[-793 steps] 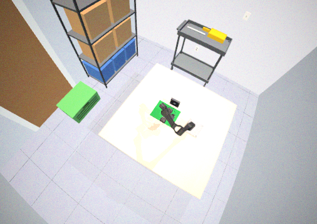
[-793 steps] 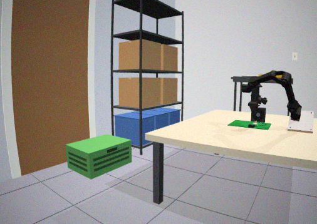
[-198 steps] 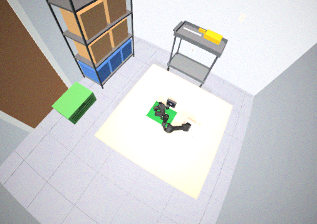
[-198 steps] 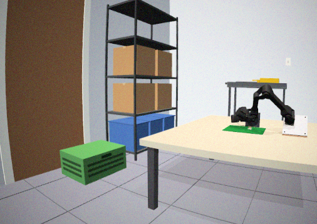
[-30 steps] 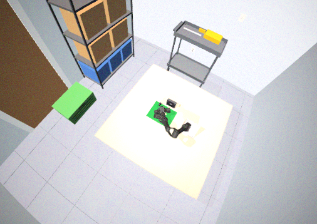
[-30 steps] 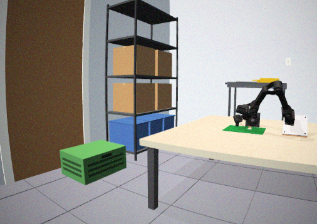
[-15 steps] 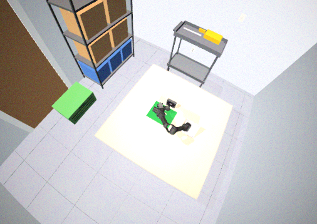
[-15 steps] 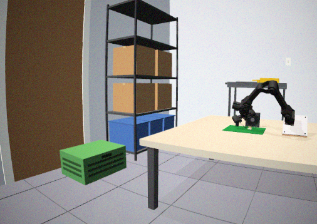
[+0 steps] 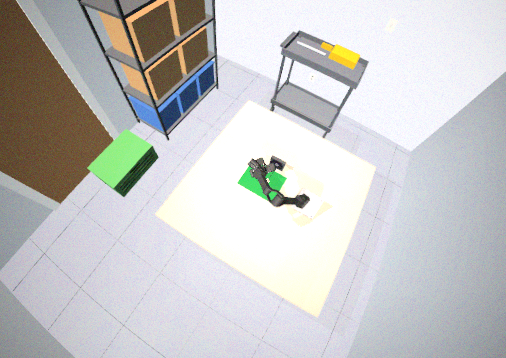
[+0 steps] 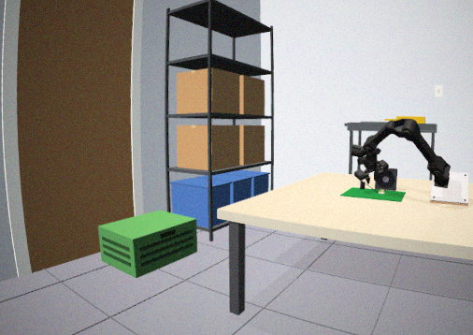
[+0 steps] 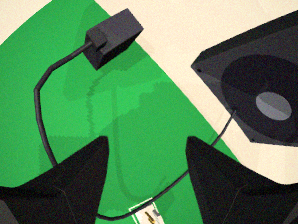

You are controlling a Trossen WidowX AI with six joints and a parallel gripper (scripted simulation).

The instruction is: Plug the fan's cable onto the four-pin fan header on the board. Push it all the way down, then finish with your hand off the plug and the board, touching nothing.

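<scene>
Now: gripper tip 6 cm short of the dark grey fan plug, 3 cm to the left of it and 3 cm above it. Round my gripper tip: black fan (5 cm behind, 10 cm to the right, 1 cm above); then green board (4 cm behind, 6 cm to the left, 6 cm below).
</scene>
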